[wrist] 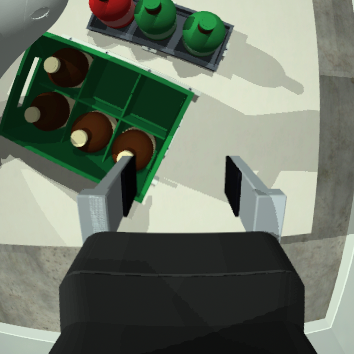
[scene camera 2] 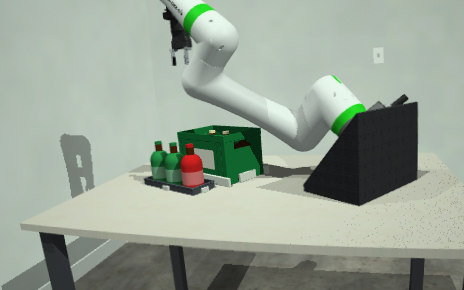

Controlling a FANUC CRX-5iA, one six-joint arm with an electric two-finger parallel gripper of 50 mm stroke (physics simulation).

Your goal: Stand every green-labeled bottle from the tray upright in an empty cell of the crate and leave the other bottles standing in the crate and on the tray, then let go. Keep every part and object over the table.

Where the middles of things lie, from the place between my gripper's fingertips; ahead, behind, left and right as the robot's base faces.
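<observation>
I see the red-labeled bottle (scene camera 2: 191, 164), and my hand is 35 cm above it, 25 cm to the right of it and 5 cm past it.
</observation>
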